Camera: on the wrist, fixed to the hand. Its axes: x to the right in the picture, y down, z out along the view.
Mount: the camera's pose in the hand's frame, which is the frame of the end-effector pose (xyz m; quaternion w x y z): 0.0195 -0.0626 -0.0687 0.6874 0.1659 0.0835 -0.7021
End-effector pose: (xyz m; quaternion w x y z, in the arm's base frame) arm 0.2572 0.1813 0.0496 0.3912 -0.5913 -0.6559 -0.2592
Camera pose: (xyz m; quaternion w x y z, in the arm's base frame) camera 0.2103 0.1269 0.1117 0.2398 0.1406 -0.8763 -0.3934
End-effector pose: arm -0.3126 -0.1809 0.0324 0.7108 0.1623 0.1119 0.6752
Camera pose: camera -0.2795 -0.1582 -0.0537 0.9264 0.0945 0.3622 -0.0399
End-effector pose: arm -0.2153 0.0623 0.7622 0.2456 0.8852 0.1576 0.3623
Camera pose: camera -0.2576 0.1452 0.7812 0.2632 0.5083 0.8105 0.1244
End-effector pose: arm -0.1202 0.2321 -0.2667 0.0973 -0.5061 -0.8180 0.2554
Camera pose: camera -0.1494 0.2488 -0.1779 0.3985 0.2213 -0.8672 0.2007
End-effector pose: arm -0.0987 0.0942 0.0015 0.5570 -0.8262 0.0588 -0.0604
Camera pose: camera -0.0890 0.0516 0.0858 0.4727 -0.5118 -0.5032 -0.5114
